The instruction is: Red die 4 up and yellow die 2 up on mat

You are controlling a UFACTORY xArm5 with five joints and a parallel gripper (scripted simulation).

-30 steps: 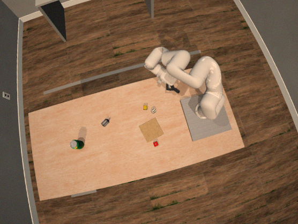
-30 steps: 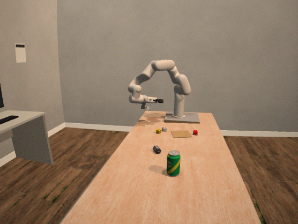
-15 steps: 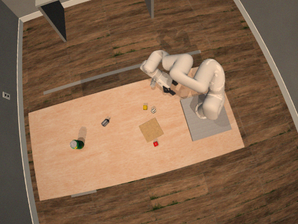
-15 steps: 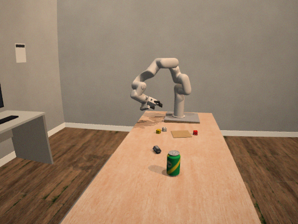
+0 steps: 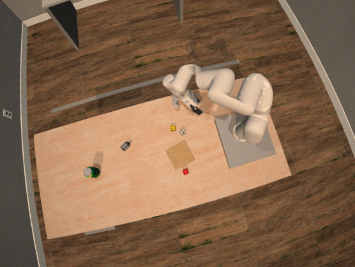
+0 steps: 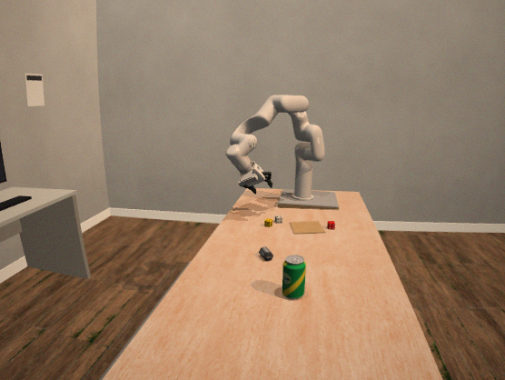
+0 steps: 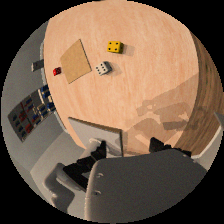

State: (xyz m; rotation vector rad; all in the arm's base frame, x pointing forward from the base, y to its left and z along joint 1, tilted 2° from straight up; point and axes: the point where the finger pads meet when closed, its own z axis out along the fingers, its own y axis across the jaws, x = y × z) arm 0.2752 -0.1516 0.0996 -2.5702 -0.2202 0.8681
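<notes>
Now: hand 11 cm short of the white die, 11 cm to the right of it and 12 cm above it. From my hand the other things lie so: brown mat (13 cm ahead, 26 cm to the left, 13 cm below); then yellow die (17 cm ahead, 8 cm to the left, 12 cm below); then red die (11 cm ahead, 36 cm to the left, 12 cm below).
</notes>
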